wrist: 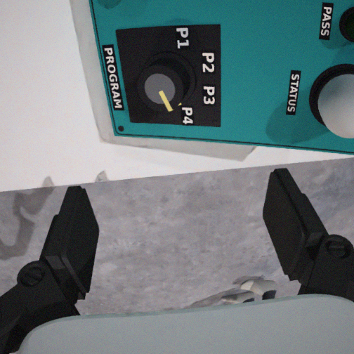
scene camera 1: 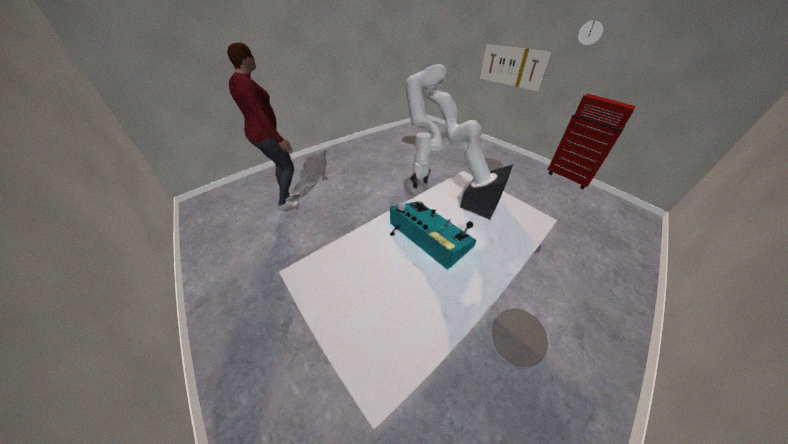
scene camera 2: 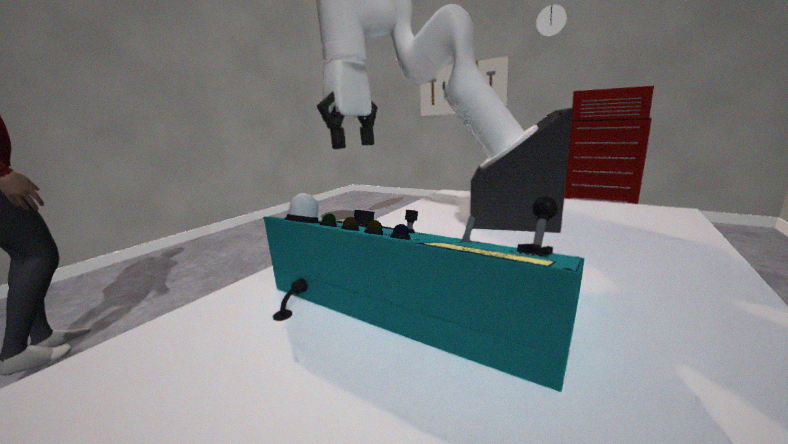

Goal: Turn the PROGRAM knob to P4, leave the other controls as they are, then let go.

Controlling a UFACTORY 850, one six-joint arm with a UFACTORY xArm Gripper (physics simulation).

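Note:
The PROGRAM knob (wrist: pixel 160 88) (scene camera 2: pixel 364 216) is a round black knob with a grey cap on a dark square plate (wrist: pixel 135 45). In the wrist view its yellow pointer line is directed toward the P4 label (wrist: pixel 187 115). The knob stands on the teal control box (scene camera 1: pixel 430 234) (scene camera 2: pixel 419 292) (wrist: pixel 260 45). My gripper (scene camera 1: pixel 420 180) (scene camera 2: pixel 352 144) (wrist: pixel 179 199) is open with nothing between its fingers. It hangs above the box, apart from the knob, which lies beyond the fingertips in the wrist view.
The box also bears a white STATUS dome (scene camera 2: pixel 303 206) (wrist: pixel 341 102), small coloured domes, a ball-topped lever (scene camera 2: pixel 544 209) (scene camera 1: pixel 469 225), and a side crank (scene camera 2: pixel 289 300). The box stands on a white table (scene camera 1: pixel 352 308). A person (scene camera 1: pixel 256 115) stands beyond it, and a red cabinet (scene camera 1: pixel 592 140) stands behind.

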